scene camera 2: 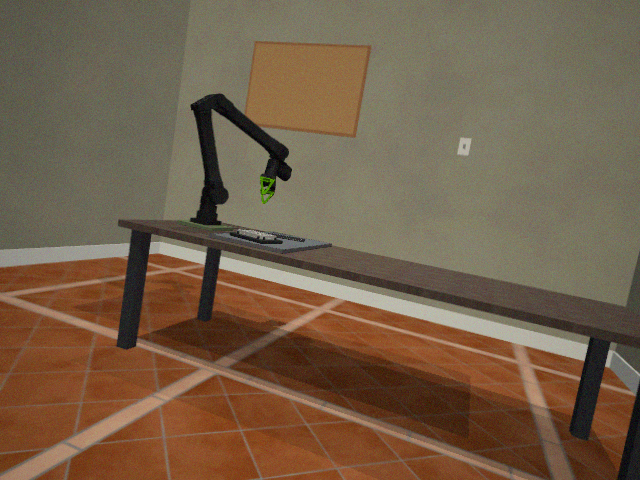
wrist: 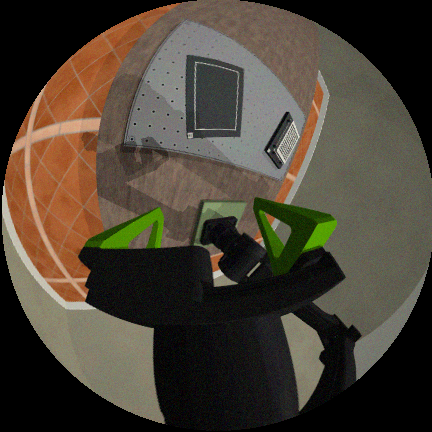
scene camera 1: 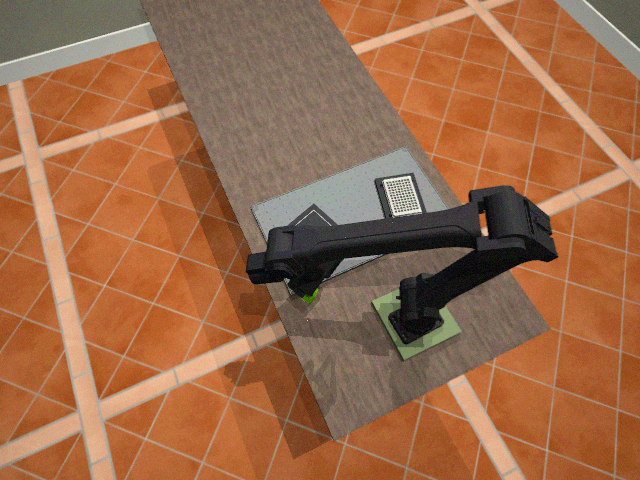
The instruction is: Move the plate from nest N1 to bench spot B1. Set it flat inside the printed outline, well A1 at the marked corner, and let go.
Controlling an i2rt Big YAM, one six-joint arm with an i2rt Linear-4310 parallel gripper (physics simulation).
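Places are measured from the arm's base along level axes (x left, y down, z back), in metres.
Where they show: gripper, fingertip midpoint: (scene camera 2: 263, 199) (wrist: 207, 206) (scene camera 1: 327, 271); arm's base at its link origin: (scene camera 2: 205, 223) (wrist: 217, 228) (scene camera 1: 415, 320).
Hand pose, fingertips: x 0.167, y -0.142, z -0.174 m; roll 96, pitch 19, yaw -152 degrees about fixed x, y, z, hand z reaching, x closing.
Note:
Things, the pixels of their top centre, and the offset from my fingertips. "*": a spot on its surface instead. Level surfaces: height alone.
- white well plate at its top centre: (scene camera 1: 402, 195) (wrist: 288, 142) (scene camera 2: 257, 232) dx -0.328, dy +0.120, dz -0.154 m
- black nest N1 at its top centre: (scene camera 1: 401, 196) (wrist: 287, 141) (scene camera 2: 256, 233) dx -0.328, dy +0.125, dz -0.154 m
- dark square pad at a spot on its surface: (wrist: 216, 100) * dx -0.058, dy +0.145, dz -0.150 m
- thin white printed outline at a spot on its surface: (wrist: 195, 95) * dx -0.015, dy +0.145, dz -0.143 m
- small white mark at its top centre: (wrist: 189, 134) dx -0.025, dy +0.144, dz -0.068 m
- grey board at its top centre: (wrist: 258, 113) (scene camera 1: 353, 213) (scene camera 2: 277, 239) dx -0.180, dy +0.146, dz -0.176 m
- brown table at its surface level: dy +0.159 m
The white well plate (scene camera 1: 401, 196) (scene camera 2: 254, 235) (wrist: 288, 143) sits in the black nest N1 (scene camera 1: 380, 196) (wrist: 277, 136) on the grey perforated board. Bench spot B1 is a dark square pad (scene camera 1: 312, 219) (wrist: 216, 100) with a thin white printed outline (wrist: 195, 95). A small white mark (wrist: 190, 135) is at one corner of the pad in the wrist view. The arm hides part of the pad in scene camera 1. My gripper (scene camera 1: 310, 295) (scene camera 2: 266, 195) (wrist: 207, 206) is open and empty, high above the table and away from the plate.
The grey board (scene camera 1: 351, 196) (scene camera 2: 305, 246) (wrist: 165, 75) lies on the brown table (scene camera 1: 284, 93) (scene camera 2: 439, 283). The arm's base stands on a green mounting plate (scene camera 1: 448, 326) (wrist: 235, 206) beside the board. The forearm passes over the board in scene camera 1. A corkboard (scene camera 2: 308, 87) hangs on the wall.

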